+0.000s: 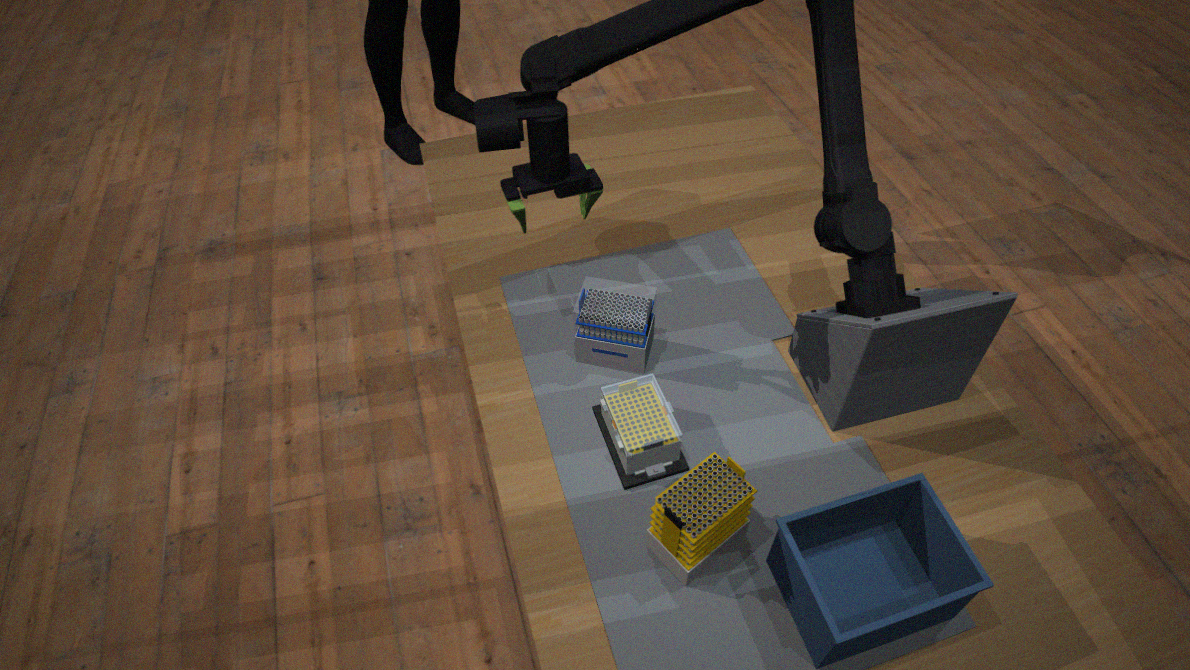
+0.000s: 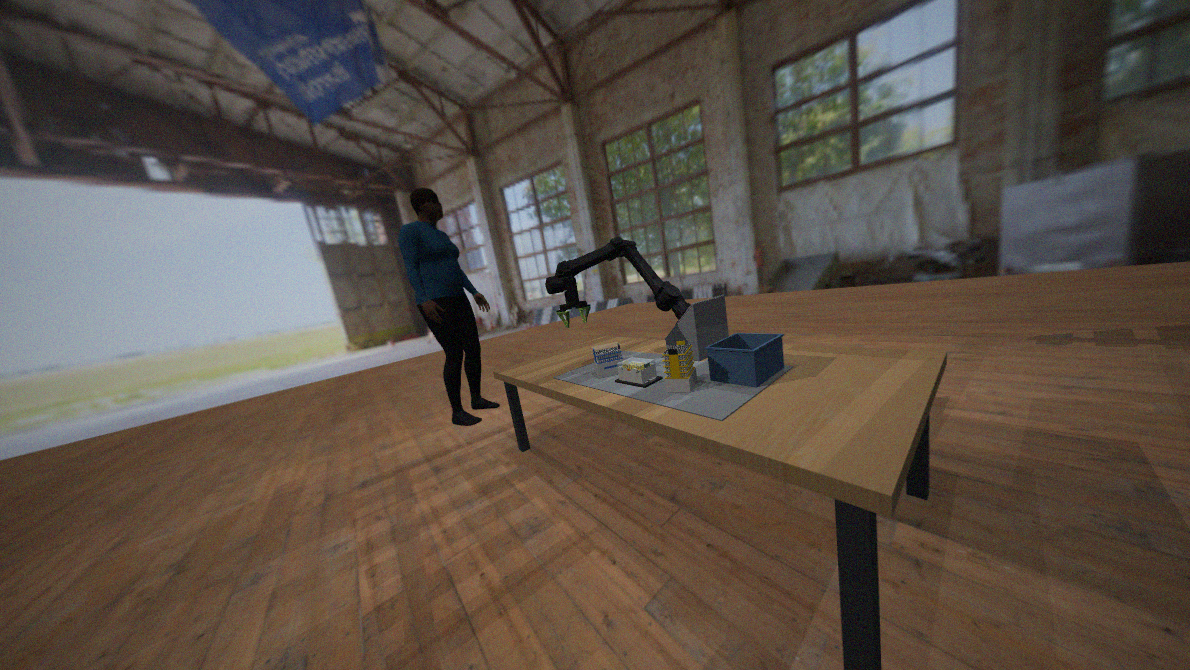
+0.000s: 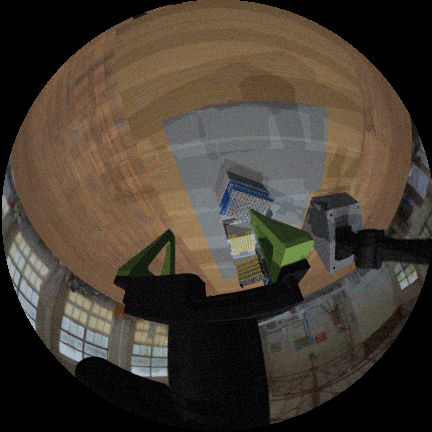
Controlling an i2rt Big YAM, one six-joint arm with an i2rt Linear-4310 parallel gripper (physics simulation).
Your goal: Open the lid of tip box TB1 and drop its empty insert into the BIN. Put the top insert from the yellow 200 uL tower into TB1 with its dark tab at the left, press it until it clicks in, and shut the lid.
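Observation:
The white tip box [image 1: 649,457] [image 2: 639,376] [image 3: 242,243], taken as TB1 though no label is readable, stands on a dark base plate; a clear lid seems to lie shut over its yellow insert. The yellow tower [image 1: 703,509] [image 2: 679,363] [image 3: 250,271] of stacked inserts stands turned beside it on a white base, with a dark tab [image 1: 672,517] at one end of the top insert. The blue BIN [image 1: 903,634] [image 2: 743,366] stands beyond the tower and looks empty. My gripper [image 1: 554,224] [image 2: 576,322] [image 3: 208,223] is open and empty, high above the table's far end, away from the boxes.
A blue-and-white tip rack [image 1: 614,332] [image 2: 607,356] [image 3: 246,202] with a clear cover stands on the grey mat [image 1: 603,540], between the gripper's end and the tip box. The grey arm pedestal [image 1: 916,366] [image 3: 332,225] stands beside the mat. A person [image 2: 441,274] stands past the table's end.

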